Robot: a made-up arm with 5 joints.
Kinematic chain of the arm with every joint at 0, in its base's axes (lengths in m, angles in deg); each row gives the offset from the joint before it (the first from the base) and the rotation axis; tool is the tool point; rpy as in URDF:
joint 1: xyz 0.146 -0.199 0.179 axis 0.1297 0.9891 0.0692
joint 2: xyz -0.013 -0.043 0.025 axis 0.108 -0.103 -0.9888
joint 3: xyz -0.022 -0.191 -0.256 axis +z
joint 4: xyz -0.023 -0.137 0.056 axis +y
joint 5: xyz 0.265 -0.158 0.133 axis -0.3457 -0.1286 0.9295
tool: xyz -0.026 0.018 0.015 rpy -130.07 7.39 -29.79
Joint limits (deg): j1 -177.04..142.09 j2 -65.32..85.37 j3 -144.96..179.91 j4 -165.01..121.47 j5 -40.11..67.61
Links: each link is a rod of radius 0.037 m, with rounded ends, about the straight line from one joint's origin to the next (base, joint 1, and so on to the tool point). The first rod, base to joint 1, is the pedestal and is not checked.
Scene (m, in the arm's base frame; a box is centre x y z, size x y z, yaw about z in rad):
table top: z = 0
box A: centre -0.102 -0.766 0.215 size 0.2 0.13 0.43 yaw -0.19
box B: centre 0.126 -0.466 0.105 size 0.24 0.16 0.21 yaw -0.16
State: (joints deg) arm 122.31 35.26 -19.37 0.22 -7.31
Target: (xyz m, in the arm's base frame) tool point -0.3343 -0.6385 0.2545
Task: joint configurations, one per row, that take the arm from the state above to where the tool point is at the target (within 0.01 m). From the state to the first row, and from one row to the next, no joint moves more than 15 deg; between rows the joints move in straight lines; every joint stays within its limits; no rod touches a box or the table.
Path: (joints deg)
1: 119.74 47.63 -31.79 2.88 -6.56
2: 117.16 60.00 -44.22 5.54 -5.81
3: 114.59 72.37 -56.64 8.19 -5.06
4: 102.02 66.42 -49.46 20.88 -6.43
5: 89.46 60.48 -42.27 33.57 -7.80
6: 76.90 54.54 -35.08 46.25 -9.17
7: 64.33 48.59 -27.89 58.94 -10.55

